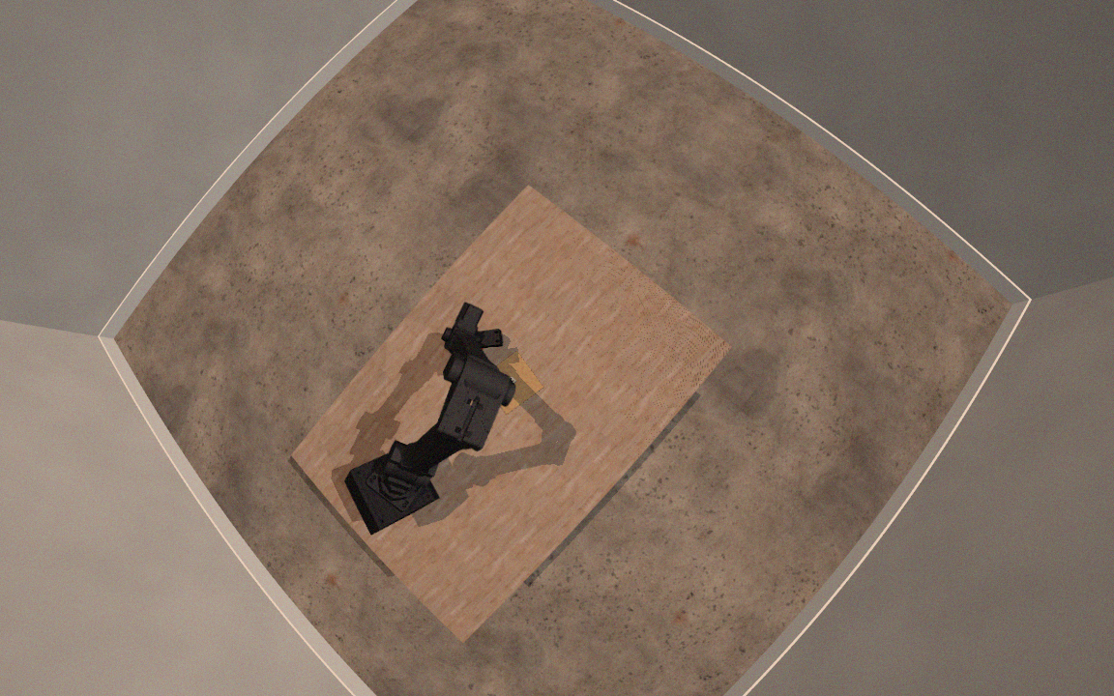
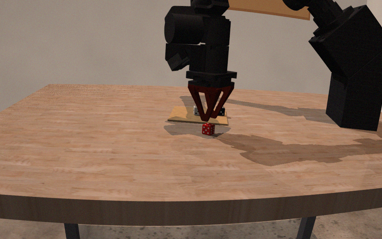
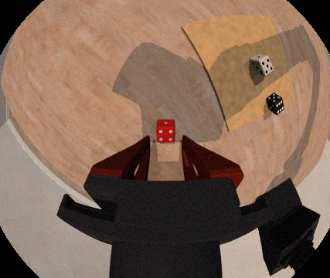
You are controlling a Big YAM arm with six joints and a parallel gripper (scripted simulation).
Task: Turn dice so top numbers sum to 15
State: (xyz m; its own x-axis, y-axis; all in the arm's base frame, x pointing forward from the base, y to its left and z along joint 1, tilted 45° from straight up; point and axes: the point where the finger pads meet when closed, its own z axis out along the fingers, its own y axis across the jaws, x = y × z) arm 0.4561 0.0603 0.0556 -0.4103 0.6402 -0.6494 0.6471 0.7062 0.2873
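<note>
Now: hand 30 mm above the red die. The rest, counted from my hand: tan mat (140 mm to the right, 40 mm below, 40 mm behind); black die (120 mm to the right, 100 mm behind, 20 mm below); white die (140 mm to the right, 40 mm behind, 20 mm below).
</note>
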